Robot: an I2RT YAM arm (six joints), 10 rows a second.
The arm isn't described. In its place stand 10 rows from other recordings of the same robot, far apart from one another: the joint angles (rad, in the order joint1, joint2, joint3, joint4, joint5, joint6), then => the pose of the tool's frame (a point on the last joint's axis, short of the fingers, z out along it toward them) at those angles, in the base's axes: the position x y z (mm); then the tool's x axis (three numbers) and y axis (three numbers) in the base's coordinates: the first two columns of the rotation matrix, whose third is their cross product.
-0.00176, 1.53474, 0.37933, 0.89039, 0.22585, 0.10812 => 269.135, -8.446, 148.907, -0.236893, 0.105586, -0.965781, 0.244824, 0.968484, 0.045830
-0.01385, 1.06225, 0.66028, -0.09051, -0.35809, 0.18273 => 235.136, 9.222, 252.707, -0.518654, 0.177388, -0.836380, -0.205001, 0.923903, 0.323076
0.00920, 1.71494, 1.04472, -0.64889, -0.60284, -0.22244 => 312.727, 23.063, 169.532, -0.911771, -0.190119, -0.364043, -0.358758, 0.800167, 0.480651
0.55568, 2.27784, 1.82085, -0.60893, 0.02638, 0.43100 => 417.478, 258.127, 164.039, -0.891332, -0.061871, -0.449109, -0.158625, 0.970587, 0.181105
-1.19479, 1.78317, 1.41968, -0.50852, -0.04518, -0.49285 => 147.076, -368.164, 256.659, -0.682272, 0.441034, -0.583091, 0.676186, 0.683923, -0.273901
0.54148, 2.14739, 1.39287, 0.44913, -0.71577, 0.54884 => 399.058, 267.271, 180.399, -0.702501, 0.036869, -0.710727, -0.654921, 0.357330, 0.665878
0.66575, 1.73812, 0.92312, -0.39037, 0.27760, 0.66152 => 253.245, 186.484, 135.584, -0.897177, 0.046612, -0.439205, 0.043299, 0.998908, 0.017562
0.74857, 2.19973, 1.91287, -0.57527, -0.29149, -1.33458 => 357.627, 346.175, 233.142, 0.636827, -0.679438, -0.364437, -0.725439, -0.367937, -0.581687
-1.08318, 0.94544, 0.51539, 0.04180, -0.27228, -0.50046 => 108.437, -184.036, 238.939, -0.507947, -0.028612, -0.860913, 0.559128, 0.749331, -0.354795
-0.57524, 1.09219, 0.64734, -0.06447, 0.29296, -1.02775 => 195.576, -139.062, 243.870, -0.838454, -0.433236, -0.330608, 0.028214, 0.571329, -0.820236
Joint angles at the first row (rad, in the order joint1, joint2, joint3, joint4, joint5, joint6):
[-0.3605 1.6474 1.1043 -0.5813 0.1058 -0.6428]
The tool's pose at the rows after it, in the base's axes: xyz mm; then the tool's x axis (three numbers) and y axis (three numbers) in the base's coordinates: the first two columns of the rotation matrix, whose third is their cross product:
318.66, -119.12, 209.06, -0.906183, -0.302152, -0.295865, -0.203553, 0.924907, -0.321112
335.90, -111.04, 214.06, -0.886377, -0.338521, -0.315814, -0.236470, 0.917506, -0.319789
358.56, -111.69, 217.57, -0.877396, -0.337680, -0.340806, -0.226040, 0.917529, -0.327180
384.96, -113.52, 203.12, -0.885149, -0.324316, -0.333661, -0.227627, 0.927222, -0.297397
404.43, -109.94, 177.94, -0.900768, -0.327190, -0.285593, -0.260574, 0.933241, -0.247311
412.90, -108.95, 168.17, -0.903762, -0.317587, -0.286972, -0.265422, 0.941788, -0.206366
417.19, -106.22, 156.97, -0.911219, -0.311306, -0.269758, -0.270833, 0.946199, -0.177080
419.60, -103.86, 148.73, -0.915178, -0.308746, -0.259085, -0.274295, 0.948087, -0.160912
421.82, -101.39, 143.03, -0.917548, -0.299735, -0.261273, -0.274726, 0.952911, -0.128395
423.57, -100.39, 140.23, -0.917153, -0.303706, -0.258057, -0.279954, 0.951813, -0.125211
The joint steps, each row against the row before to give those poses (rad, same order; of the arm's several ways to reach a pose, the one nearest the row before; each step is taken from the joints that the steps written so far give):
[0.0122 0.0384 0.0690 -0.0338 -0.0153 0.0047]
[0.0368 0.0397 0.0629 -0.0062 -0.0137 0.0000]
[0.0169 0.0690 0.0919 0.0031 0.0014 0.0198]
[0.0138 0.1165 0.0983 -0.0092 -0.0106 0.0261]
[0.0199 0.1150 0.0737 -0.0336 -0.0139 0.0108]
[0.0047 0.0477 0.0353 -0.0108 -0.0321 0.0153]
[0.0077 0.0369 0.0154 -0.0108 -0.0124 0.0123]
[0.0061 0.0231 0.0046 0.0000 -0.0061 0.0077]
[0.0046 0.0185 0.0077 -0.0046 -0.0261 0.0138]
[0.0031 0.0107 0.0061 0.0000 -0.0015 -0.0015]

